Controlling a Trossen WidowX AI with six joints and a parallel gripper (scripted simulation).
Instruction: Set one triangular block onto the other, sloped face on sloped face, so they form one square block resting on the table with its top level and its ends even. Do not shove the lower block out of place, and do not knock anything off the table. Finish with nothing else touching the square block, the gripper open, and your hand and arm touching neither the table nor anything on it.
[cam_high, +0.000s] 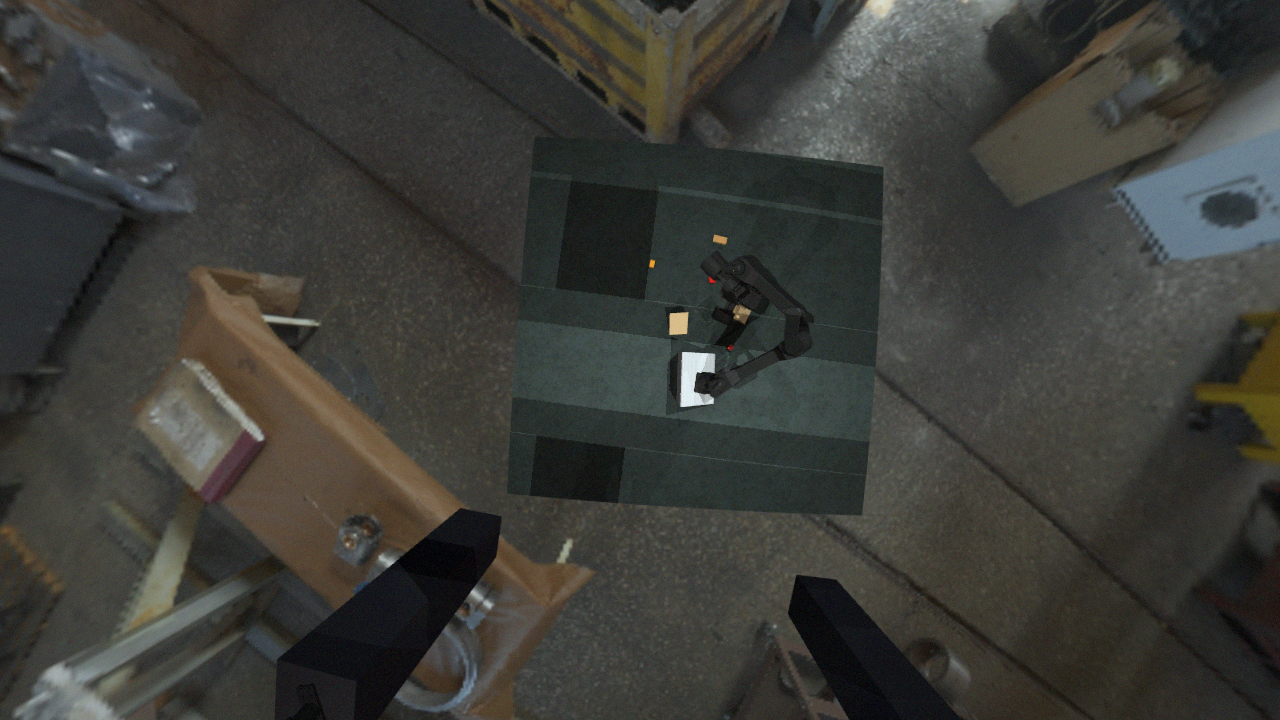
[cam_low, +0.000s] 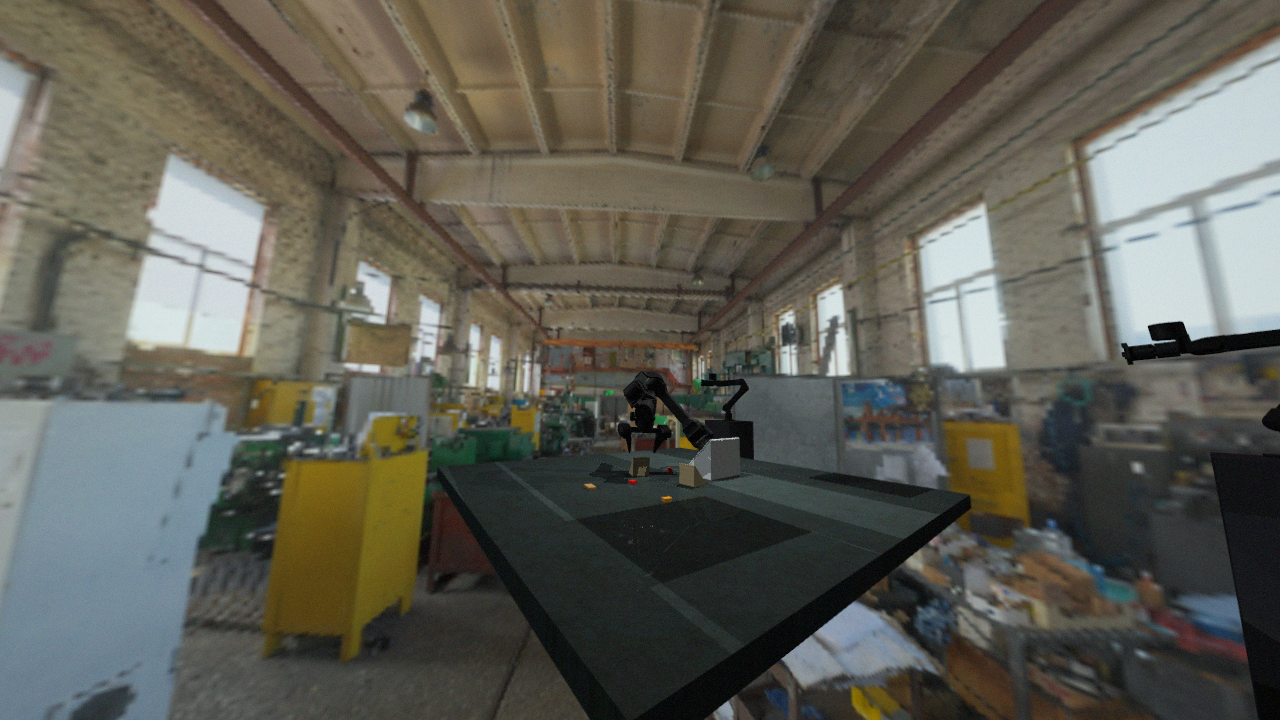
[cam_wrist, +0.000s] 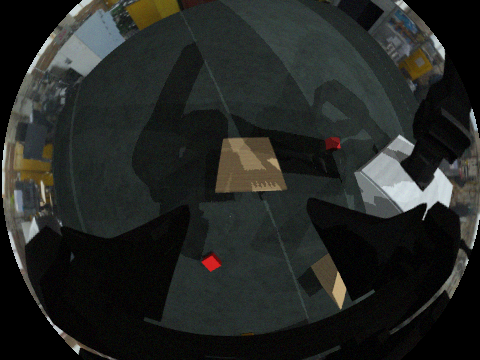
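The tan triangular block is 10 mm behind my gripper tip, 30 mm to the right of it and 70 mm below it.
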